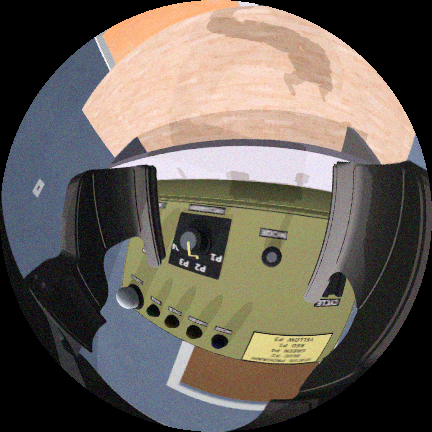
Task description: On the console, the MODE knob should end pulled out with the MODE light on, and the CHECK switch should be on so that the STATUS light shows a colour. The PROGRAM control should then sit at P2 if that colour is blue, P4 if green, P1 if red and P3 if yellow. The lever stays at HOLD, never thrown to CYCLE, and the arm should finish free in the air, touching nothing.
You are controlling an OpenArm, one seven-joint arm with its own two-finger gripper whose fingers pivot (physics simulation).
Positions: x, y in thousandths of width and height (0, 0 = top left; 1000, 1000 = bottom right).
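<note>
The gripper (536, 520) is visible in the scene, and so is an olive console (529, 700).
</note>
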